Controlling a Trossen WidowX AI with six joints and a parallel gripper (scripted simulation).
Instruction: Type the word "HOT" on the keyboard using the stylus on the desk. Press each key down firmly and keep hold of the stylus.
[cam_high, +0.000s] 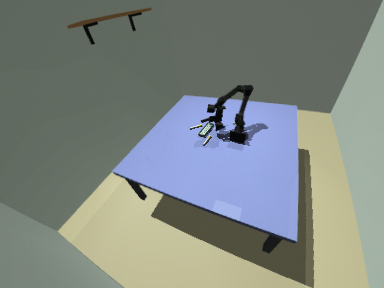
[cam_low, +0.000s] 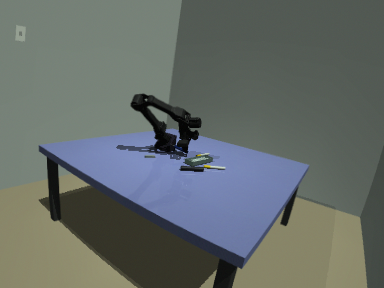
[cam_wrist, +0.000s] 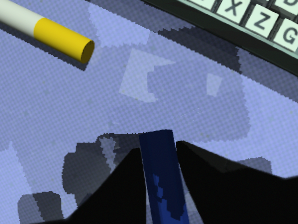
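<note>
The stylus lies 5 cm behind my gripper tip, 4 cm to the right of it and 2 cm above it.
</note>
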